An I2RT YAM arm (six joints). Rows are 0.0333 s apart.
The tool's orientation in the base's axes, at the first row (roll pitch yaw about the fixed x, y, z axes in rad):
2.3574, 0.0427, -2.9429
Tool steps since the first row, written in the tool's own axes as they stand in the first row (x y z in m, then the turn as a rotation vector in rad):
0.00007, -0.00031, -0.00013, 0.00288, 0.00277, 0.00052
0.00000, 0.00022, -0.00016, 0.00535, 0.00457, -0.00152
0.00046, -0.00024, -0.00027, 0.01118, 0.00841, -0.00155
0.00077, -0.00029, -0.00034, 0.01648, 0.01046, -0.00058
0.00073, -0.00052, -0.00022, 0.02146, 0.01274, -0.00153
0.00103, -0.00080, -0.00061, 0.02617, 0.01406, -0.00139
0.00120, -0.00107, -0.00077, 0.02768, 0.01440, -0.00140
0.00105, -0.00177, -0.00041, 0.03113, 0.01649, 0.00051
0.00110, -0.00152, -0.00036, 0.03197, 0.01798, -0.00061
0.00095, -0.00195, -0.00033, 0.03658, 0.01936, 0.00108
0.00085, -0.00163, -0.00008, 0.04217, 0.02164, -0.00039
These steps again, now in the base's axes. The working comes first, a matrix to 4 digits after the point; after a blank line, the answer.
The tool's axes in the first row as the columns of a matrix, in the base's axes (used below as rounded here):
-0.9794, -0.1693, -0.1098
-0.1972, 0.6881, 0.6983
-0.0427, 0.7056, -0.7073

0.00000, -0.00032, -0.00013, -0.00335, 0.00170, 0.00146
-0.00002, 0.00004, 0.00027, -0.00585, 0.00103, 0.00407
-0.00038, -0.00044, 0.00000, -0.01220, 0.00250, 0.00655
-0.00067, -0.00059, 0.00000, -0.01785, 0.00354, 0.00709
-0.00060, -0.00066, -0.00024, -0.02301, 0.00347, 0.00916
-0.00081, -0.00118, -0.00018, -0.02786, 0.00354, 0.00979
-0.00091, -0.00151, -0.00026, -0.02939, 0.00347, 0.00997
-0.00068, -0.00171, -0.00100, -0.03334, 0.00556, 0.00995
-0.00078, -0.00151, -0.00086, -0.03429, 0.00564, 0.01175
-0.00056, -0.00176, -0.00118, -0.03922, 0.00686, 0.01133
-0.00055, -0.00135, -0.00113, -0.04492, 0.00630, 0.01374

